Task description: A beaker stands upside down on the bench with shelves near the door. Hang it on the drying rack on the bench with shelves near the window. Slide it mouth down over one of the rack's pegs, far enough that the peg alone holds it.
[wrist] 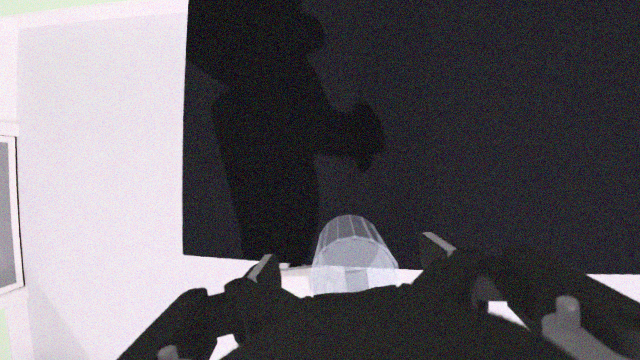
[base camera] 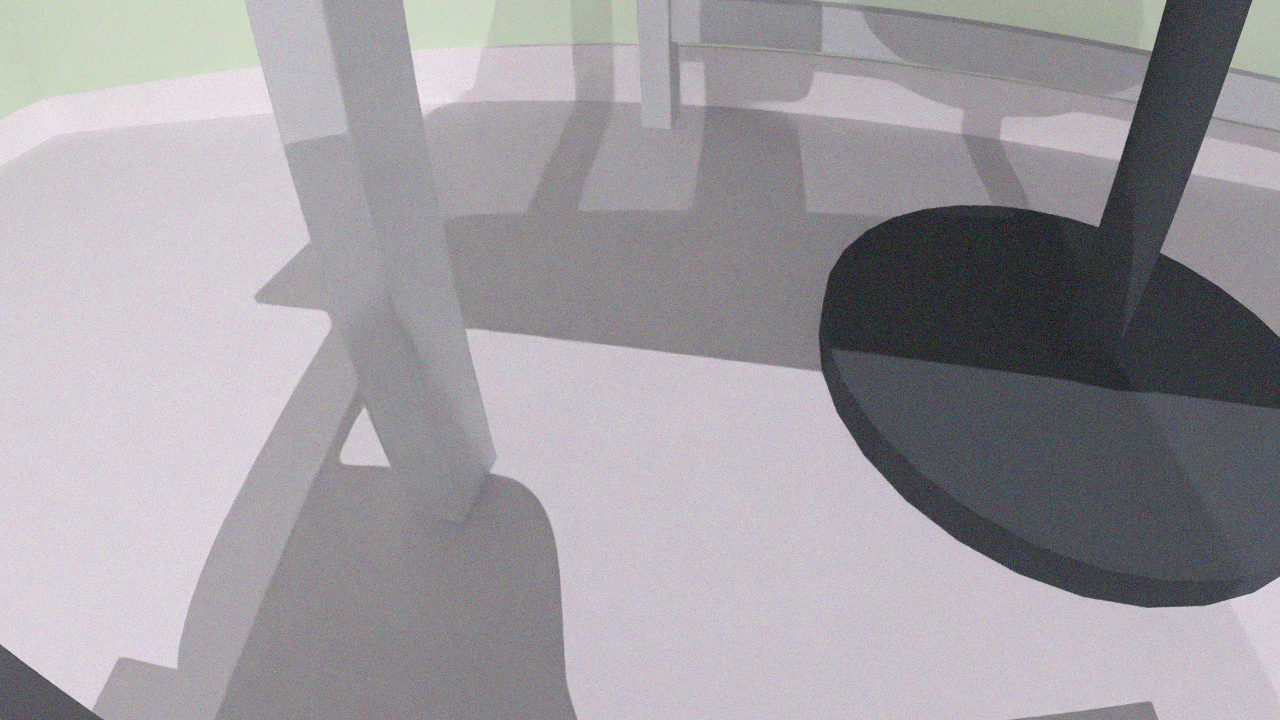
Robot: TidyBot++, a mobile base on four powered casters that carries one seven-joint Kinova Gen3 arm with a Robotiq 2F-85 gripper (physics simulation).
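Places are measured from the arm's base along level axes (x up, y right, z ahead), in metres.
Pixels of known places: gripper, fingertip midpoint: [wrist: 348, 259].
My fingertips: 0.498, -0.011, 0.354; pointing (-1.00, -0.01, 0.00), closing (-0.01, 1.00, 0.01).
Note:
Ahead of a thing's pixels: the offset from my fingertips to its top centre, as dx, dy, dz. "spot": to the spot under its first point. Level surfaces: height alone.
The clear beaker {-0.043, +0.002, -0.033} [wrist: 355, 255] shows in the wrist view at the lower middle, by the lower edge of the dark bench top {dx -0.133} [wrist: 475, 125]. Its lower part is hidden behind the gripper's body. My gripper [wrist: 348, 259] is open. In that view one fingertip is on each side of the beaker, with a gap on both sides; how far the fingertips are from it in height I cannot tell. The drying rack does not show in either view.
In the base camera view a grey bench leg {spot: -0.716, -0.123, +0.009} [base camera: 402, 268] stands at the left and a thinner pale leg {spot: -0.825, -0.028, +0.629} [base camera: 656, 80] farther back. A dark round foot with a post {spot: -0.865, +0.221, +0.019} [base camera: 1011, 465] stands at the right. The arm's shadow falls on the bench top.

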